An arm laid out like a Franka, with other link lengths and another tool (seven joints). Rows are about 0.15 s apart.
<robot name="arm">
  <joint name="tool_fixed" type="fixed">
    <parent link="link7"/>
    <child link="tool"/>
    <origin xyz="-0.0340 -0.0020 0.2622" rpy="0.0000 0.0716 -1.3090"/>
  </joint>
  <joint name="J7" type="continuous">
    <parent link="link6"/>
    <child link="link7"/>
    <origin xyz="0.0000 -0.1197 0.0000" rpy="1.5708 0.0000 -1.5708"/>
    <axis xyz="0 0 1"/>
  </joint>
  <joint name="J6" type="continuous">
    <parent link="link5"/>
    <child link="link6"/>
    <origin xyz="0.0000 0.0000 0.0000" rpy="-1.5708 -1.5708 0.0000"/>
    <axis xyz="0 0 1"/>
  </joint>
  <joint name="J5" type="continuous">
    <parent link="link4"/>
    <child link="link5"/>
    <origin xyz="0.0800 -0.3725 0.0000" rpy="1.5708 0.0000 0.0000"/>
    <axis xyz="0 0 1"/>
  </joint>
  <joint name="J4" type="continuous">
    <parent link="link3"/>
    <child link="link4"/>
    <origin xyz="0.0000 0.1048 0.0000" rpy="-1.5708 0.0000 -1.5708"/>
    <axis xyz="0 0 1"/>
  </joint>
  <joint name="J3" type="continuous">
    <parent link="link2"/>
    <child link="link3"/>
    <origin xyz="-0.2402 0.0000 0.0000" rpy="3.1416 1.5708 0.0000"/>
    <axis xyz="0 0 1"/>
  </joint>
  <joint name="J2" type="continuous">
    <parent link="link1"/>
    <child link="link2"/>
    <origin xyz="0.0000 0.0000 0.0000" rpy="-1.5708 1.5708 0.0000"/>
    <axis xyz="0 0 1"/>
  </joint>
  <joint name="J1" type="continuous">
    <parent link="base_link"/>
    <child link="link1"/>
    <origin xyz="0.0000 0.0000 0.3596"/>
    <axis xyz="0 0 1"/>
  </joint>
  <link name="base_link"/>
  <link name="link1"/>
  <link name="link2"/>
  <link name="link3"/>
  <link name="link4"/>
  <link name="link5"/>
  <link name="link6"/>
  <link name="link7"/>
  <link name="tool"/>
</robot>
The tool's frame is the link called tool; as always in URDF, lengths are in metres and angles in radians. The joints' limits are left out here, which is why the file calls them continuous.
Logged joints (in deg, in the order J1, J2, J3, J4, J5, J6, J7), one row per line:
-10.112 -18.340 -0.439 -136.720 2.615 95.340 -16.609
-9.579 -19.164 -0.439 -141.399 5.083 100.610 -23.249
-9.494 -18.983 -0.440 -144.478 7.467 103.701 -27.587
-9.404 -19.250 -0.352 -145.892 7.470 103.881 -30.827
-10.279 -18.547 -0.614 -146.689 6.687 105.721 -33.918
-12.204 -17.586 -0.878 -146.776 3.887 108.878 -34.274
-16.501 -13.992 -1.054 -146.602 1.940 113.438 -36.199
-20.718 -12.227 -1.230 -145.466 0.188 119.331 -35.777
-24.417 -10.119 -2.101 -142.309 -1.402 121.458 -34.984
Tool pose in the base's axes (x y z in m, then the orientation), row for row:
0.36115 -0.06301 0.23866 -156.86 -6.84 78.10
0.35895 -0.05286 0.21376 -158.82 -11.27 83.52
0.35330 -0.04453 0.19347 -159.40 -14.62 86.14
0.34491 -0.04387 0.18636 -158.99 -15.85 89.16
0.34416 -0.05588 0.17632 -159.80 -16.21 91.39
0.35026 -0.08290 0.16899 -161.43 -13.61 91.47
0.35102 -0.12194 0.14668 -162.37 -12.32 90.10
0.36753 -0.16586 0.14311 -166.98 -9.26 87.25
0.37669 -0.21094 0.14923 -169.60 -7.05 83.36
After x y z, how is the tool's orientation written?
As angles about the fixed x, y, z axes (roll, pitch, yaw), in degrees.
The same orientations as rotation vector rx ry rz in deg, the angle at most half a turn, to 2 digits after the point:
-120.93 -100.58 12.99
-114.90 -106.46 7.97
-110.80 -108.52 4.71
-106.91 -110.93 4.77
-105.04 -113.23 4.32
-107.61 -114.81 5.32
-110.33 -114.29 5.32
-117.81 -114.38 3.30
-124.51 -112.12 2.43

